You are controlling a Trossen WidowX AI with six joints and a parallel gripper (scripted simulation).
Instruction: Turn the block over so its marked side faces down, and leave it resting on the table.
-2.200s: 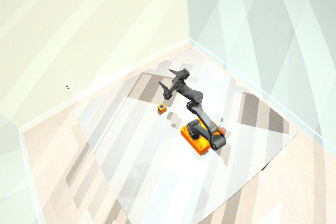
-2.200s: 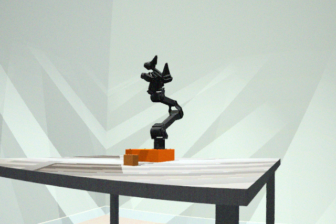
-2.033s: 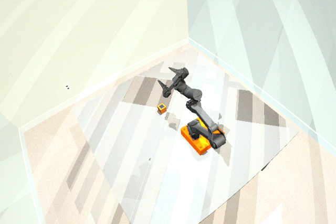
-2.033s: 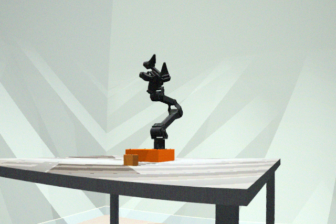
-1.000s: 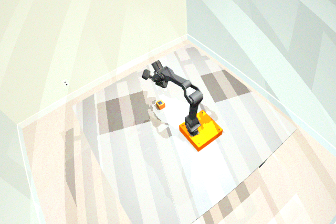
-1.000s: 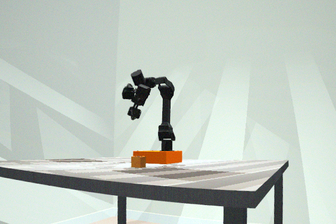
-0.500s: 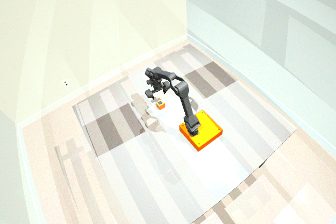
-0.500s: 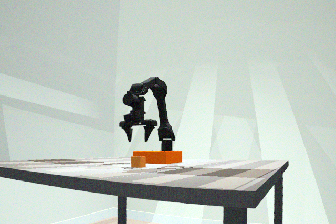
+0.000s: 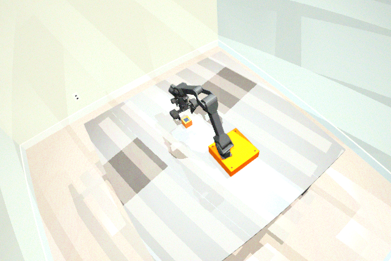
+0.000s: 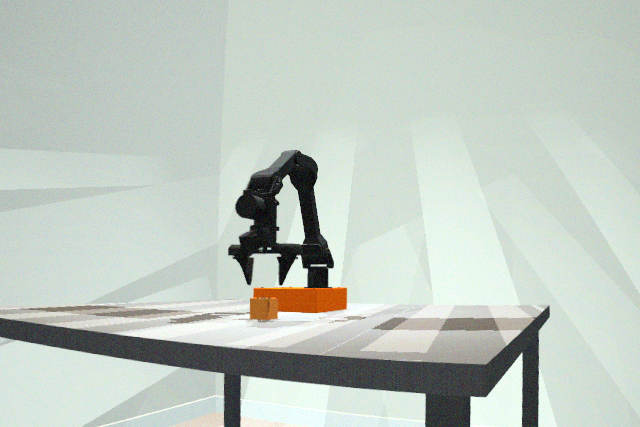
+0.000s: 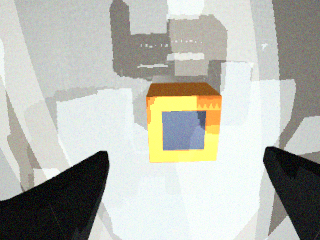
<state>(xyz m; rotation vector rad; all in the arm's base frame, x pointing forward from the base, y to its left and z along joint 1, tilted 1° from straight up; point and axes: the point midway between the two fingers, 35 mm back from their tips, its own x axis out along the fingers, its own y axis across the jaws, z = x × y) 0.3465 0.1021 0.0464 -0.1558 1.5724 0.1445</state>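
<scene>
Right now the orange block is 4 cm below my gripper tip.
</scene>
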